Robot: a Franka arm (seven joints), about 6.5 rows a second.
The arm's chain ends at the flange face. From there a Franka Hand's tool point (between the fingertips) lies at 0.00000 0.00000 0.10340 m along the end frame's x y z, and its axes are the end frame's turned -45 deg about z.
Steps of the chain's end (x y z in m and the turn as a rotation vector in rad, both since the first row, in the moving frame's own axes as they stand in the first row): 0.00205 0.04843 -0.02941 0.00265 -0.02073 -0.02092; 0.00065 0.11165 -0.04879 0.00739 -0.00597 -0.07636; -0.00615 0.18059 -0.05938 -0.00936 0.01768 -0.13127; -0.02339 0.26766 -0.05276 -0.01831 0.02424 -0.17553; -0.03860 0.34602 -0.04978 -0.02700 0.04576 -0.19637; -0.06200 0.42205 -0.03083 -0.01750 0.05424 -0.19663; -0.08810 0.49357 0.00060 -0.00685 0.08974 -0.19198; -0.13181 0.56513 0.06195 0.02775 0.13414 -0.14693
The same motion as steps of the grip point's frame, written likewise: -0.03414 0.03400 -0.02943 0.01653 -0.01278 -0.02092; -0.07842 0.07843 -0.04879 0.00945 0.00100 -0.07636; -0.13131 0.12528 -0.05940 -0.01912 0.00588 -0.13127; -0.20510 0.17578 -0.05281 -0.03009 0.00419 -0.17553; -0.27008 0.22253 -0.04993 -0.05145 0.01327 -0.19637; -0.33909 0.25954 -0.03100 -0.05073 0.02598 -0.19663; -0.40461 0.29314 0.00018 -0.06830 0.05861 -0.19198; -0.48048 0.31326 0.06098 -0.07523 0.11447 -0.14693
